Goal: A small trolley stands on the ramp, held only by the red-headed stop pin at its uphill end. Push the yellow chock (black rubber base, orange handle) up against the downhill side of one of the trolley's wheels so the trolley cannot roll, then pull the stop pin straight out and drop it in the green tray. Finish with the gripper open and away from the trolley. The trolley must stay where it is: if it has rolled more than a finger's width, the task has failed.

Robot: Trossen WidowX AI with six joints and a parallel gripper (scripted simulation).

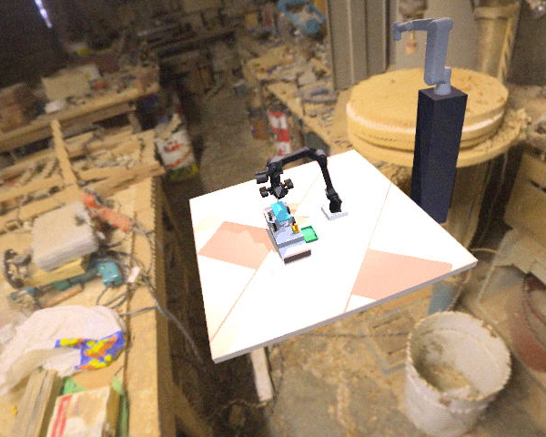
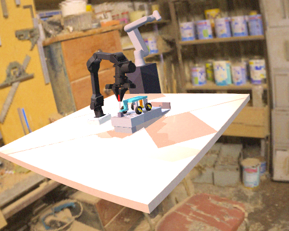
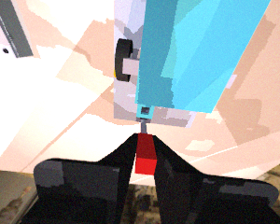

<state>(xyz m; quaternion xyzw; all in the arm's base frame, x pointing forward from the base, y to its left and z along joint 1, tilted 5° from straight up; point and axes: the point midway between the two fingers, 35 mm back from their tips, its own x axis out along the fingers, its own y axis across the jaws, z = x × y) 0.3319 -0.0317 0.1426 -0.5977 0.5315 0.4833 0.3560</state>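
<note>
Right now my gripper tip is 130 mm past the green tray, 190 mm to the right of it and 180 mm above it. The rest, counted from my gripper tip: red-headed stop pin: right at my gripper tip; grey ramp: 100 mm to the left, 120 mm below; trolley: 110 mm to the left, 60 mm below.
</note>
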